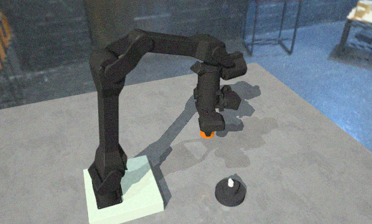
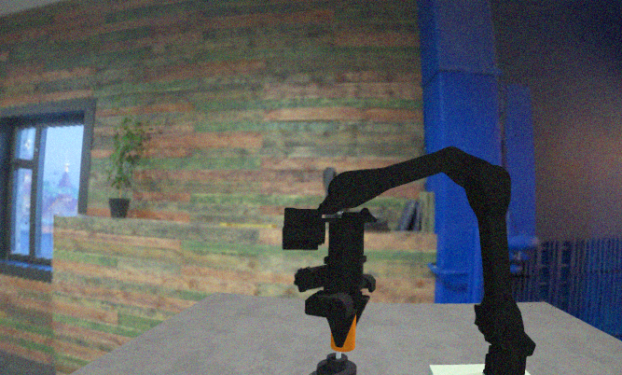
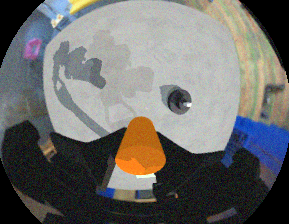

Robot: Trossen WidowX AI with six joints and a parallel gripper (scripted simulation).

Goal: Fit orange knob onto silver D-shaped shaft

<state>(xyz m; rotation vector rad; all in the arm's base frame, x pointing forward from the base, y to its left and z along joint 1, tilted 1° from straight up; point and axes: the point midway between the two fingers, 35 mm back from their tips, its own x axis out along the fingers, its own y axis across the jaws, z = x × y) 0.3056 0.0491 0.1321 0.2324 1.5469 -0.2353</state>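
The round black pedestal lies 13 cm to the right of my gripper tip, 10 cm below it and 1 cm ahead of it. Round my gripper tip: orange knob: 3 cm above.
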